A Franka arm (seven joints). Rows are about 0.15 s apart.
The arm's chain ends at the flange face. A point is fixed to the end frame.
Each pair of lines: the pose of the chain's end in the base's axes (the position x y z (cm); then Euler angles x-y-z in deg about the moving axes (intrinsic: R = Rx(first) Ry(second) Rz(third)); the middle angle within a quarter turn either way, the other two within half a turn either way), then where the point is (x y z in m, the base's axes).
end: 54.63 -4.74 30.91 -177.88 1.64 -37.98
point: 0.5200 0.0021 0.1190
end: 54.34 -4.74 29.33 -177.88 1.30 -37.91
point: 0.5160 0.0021 0.1033
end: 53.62 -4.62 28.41 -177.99 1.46 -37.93
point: 0.5093 0.0029 0.0940
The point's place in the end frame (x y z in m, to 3 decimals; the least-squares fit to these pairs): 0.001 -0.053 0.191
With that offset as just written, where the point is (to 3 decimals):
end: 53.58 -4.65 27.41 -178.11 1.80 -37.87
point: 0.510 0.002 0.084
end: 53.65 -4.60 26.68 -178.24 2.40 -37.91
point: 0.513 0.002 0.076
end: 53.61 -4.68 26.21 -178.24 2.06 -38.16
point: 0.511 0.001 0.071
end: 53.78 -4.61 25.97 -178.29 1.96 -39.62
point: 0.511 0.001 0.069
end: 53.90 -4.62 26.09 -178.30 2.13 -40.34
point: 0.513 0.001 0.070
